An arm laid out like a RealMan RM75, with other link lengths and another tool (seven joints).
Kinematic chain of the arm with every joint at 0, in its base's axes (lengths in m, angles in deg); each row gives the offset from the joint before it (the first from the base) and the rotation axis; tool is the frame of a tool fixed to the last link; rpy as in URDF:
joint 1: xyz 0 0 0.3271 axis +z
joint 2: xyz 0 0 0 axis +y
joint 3: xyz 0 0 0.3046 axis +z
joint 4: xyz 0 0 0 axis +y
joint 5: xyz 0 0 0.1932 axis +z
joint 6: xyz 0 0 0 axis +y
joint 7: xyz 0 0 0.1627 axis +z
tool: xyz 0.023 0 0.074 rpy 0 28 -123.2
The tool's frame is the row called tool.
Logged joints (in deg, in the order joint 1, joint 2, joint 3, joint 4, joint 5, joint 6, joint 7), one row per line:
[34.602 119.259 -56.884 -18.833 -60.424 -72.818 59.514]
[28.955 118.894 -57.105 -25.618 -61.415 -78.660 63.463]
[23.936 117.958 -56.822 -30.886 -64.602 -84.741 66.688]
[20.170 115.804 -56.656 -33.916 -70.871 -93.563 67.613]
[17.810 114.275 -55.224 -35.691 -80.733 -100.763 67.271]
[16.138 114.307 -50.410 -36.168 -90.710 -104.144 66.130]
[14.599 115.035 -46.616 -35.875 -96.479 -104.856 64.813]
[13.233 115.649 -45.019 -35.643 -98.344 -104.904 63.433]
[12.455 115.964 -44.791 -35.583 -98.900 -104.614 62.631]
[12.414 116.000 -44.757 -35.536 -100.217 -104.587 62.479]
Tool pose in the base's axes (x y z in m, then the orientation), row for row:
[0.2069 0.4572 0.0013 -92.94 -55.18 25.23]
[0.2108 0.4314 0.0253 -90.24 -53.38 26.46]
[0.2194 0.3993 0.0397 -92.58 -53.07 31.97]
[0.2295 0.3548 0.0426 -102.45 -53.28 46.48]
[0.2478 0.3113 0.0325 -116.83 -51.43 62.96]
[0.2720 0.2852 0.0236 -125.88 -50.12 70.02]
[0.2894 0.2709 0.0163 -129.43 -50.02 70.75]
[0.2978 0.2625 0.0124 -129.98 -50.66 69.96]
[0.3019 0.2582 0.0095 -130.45 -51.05 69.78]
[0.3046 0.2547 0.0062 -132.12 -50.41 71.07]
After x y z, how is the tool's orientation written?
As angles about the fixed x, y, z axes (roll, pitch, yaw), in degrees.
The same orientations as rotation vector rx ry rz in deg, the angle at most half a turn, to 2 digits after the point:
[-72.01 -58.34 -25.11]
[-69.76 -58.17 -21.24]
[-68.95 -61.00 -18.01]
[-68.86 -69.31 -13.05]
[-71.31 -79.13 -9.16]
[-74.49 -84.03 -9.82]
[-76.86 -84.77 -11.95]
[-77.44 -84.31 -13.46]
[-77.67 -84.22 -14.28]
[-78.48 -85.16 -14.17]

